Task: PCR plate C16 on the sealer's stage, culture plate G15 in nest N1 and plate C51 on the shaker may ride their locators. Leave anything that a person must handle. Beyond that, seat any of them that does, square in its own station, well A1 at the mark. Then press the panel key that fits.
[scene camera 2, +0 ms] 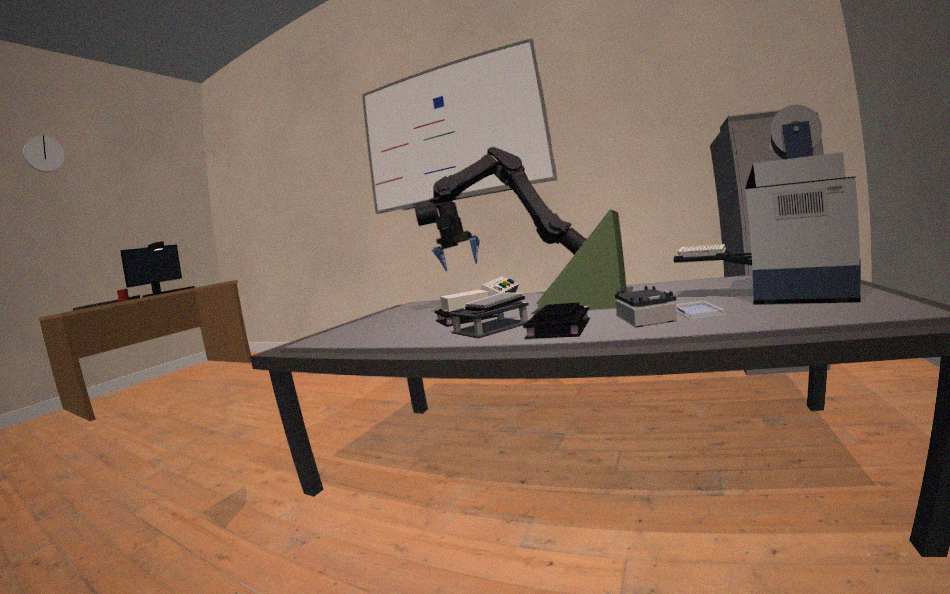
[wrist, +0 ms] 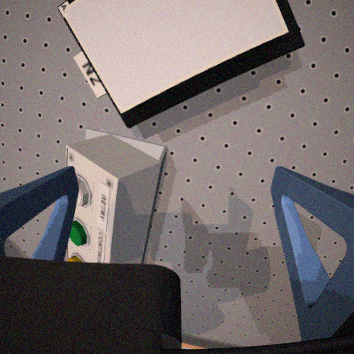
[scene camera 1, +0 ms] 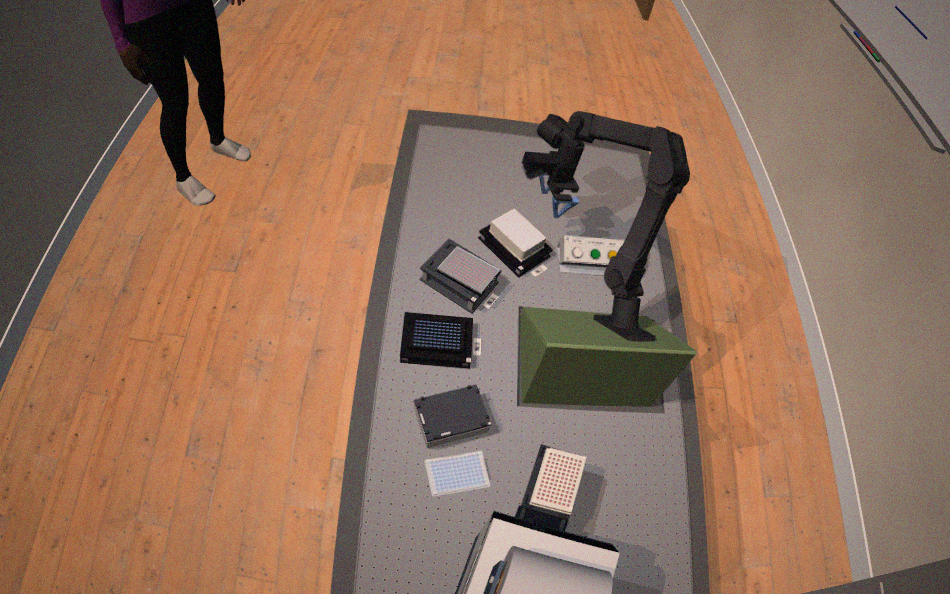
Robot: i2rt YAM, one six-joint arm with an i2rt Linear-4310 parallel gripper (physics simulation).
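My gripper [scene camera 1: 550, 203] [scene camera 2: 460, 266] [wrist: 174, 177] is open and empty, high above the table by the key panel [scene camera 1: 588, 264] [scene camera 2: 490, 286] [wrist: 137, 210]. The panel shows white, green and yellow keys in the wrist view; RETRY stands by the white one. A cream plate with red wells [scene camera 1: 558, 479] [scene camera 2: 701, 250] is on the stage of the large machine. A pinkish plate [scene camera 1: 469, 268] [scene camera 2: 494, 301] lies on a raised dark station. A dark plate with blue wells [scene camera 1: 437, 334] sits on a black station. Plate names, their A1 corners and exact seating are too small to read.
A white block [scene camera 1: 518, 233] [scene camera 2: 463, 300] [wrist: 175, 45] sits on black nest N2. A dark-topped station with corner clips [scene camera 1: 453, 413] [scene camera 2: 645, 308] shows no plate. A pale blue plate [scene camera 1: 456, 472] [scene camera 2: 699, 309] lies beside it. The green wedge [scene camera 1: 602, 374] [scene camera 2: 591, 269] carries my arm. A person stands left.
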